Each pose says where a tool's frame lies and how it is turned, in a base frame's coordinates. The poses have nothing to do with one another.
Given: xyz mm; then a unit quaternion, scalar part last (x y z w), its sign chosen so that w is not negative.
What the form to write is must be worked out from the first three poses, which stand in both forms.
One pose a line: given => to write
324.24 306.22 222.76 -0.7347 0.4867 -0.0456 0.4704 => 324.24 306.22 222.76 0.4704 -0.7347 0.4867 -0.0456
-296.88 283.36 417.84 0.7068 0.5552 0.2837 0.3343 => -296.88 283.36 417.84 0.3343 0.7068 0.5552 0.2837
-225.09 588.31 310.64 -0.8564 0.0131 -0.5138 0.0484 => -225.09 588.31 310.64 0.0484 -0.8564 0.0131 -0.5138
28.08 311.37 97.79 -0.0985 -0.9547 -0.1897 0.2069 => 28.08 311.37 97.79 0.2069 -0.0985 -0.9547 -0.1897
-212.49 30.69 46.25 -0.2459 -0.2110 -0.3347 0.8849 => -212.49 30.69 46.25 0.8849 -0.2459 -0.2110 -0.3347
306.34 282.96 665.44 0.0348 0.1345 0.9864 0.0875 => 306.34 282.96 665.44 0.0875 0.0348 0.1345 0.9864
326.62 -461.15 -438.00 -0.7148 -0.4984 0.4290 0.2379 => 326.62 -461.15 -438.00 0.2379 -0.7148 -0.4984 0.4290
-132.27 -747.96 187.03 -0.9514 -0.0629 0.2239 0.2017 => -132.27 -747.96 187.03 0.2017 -0.9514 -0.0629 0.2239
